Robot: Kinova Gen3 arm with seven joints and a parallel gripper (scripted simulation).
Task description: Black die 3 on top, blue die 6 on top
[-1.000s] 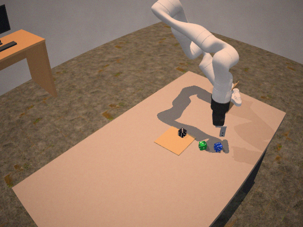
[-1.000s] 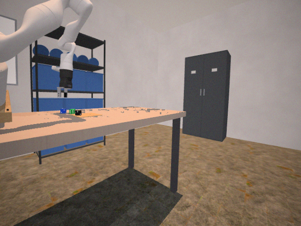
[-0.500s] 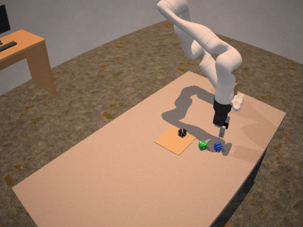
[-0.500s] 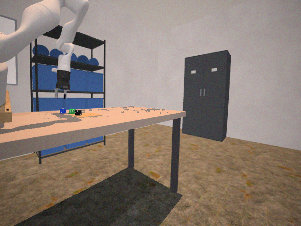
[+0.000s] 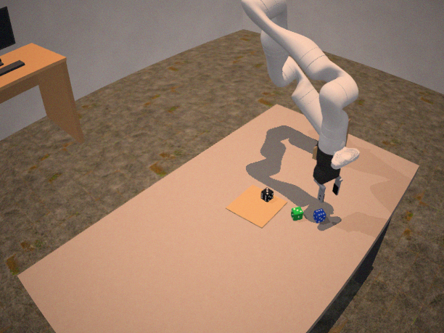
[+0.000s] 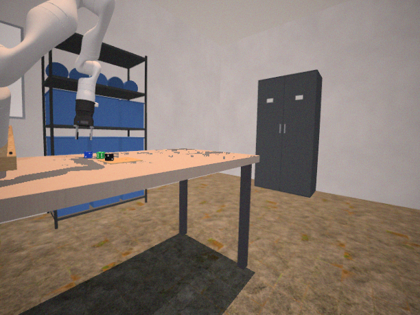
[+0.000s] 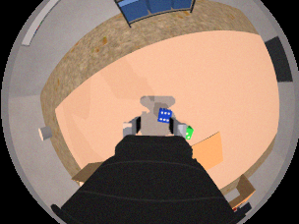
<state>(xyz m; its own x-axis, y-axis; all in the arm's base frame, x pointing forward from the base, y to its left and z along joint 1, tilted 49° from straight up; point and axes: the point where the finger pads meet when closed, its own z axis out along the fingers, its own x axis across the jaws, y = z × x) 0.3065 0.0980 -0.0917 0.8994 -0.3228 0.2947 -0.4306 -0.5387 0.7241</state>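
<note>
The blue die is 1 cm ahead of my hand, 1 cm to the right of it and 9 cm below it. Round my hand: black die: 3 cm ahead, 19 cm to the right, 9 cm below; then green die: 5 cm ahead, 7 cm to the right, 9 cm below; then orange mat: 8 cm ahead, 20 cm to the right, 10 cm below.
</note>
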